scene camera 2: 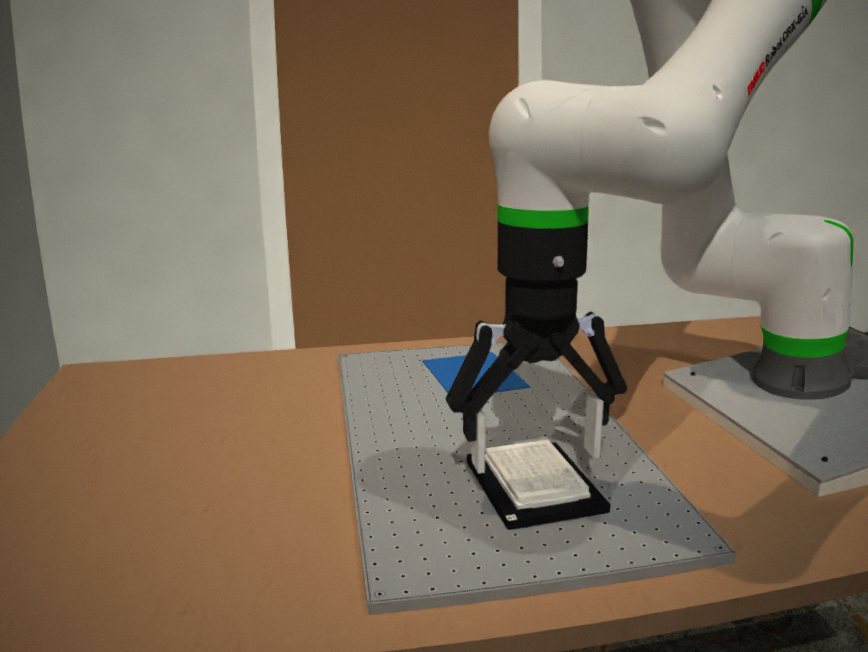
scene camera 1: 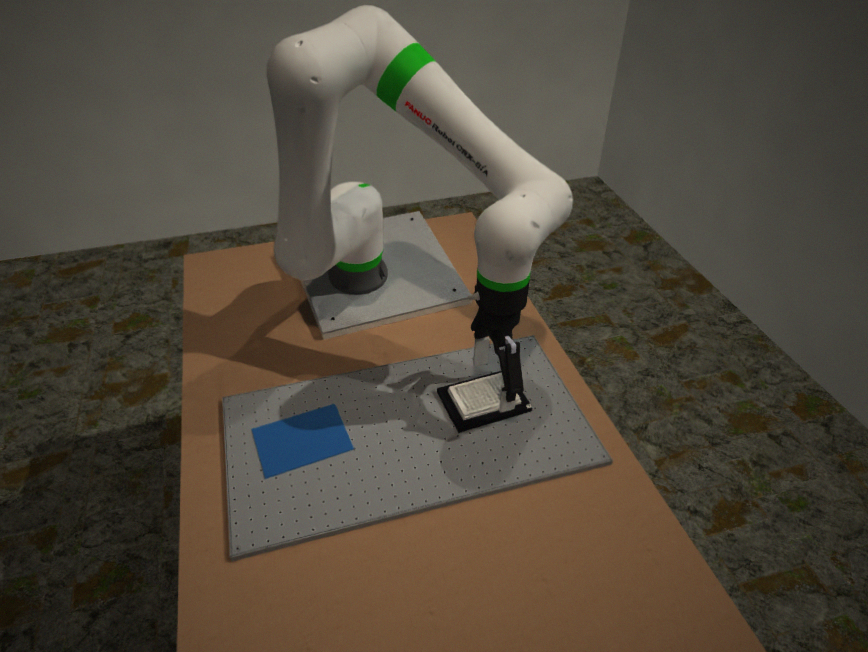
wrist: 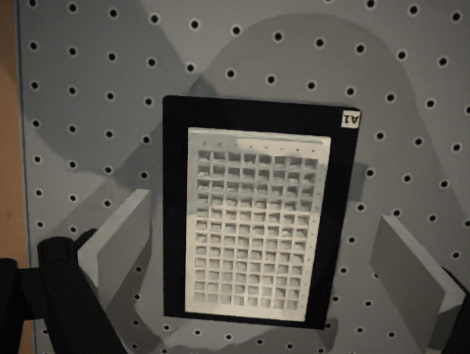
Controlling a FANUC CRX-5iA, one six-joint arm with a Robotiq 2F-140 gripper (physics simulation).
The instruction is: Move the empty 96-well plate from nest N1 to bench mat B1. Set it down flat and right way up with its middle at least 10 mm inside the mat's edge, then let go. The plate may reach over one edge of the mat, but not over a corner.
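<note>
The empty white 96-well plate lies flat, wells up, in the black nest N1, whose label A1 shows at a corner. My gripper is open and empty, pointing down. Its two light finger pads stand wide apart above the plate's long sides, with a gap on each side in the wrist view. In scene camera 2 the tips look close to plate height; their exact height is hard to tell. The blue bench mat B1 is bare.
Nest and mat lie on a grey perforated board, apart from each other along its length. The board lies on the brown table. The arm's base stands on a grey base plate behind the board.
</note>
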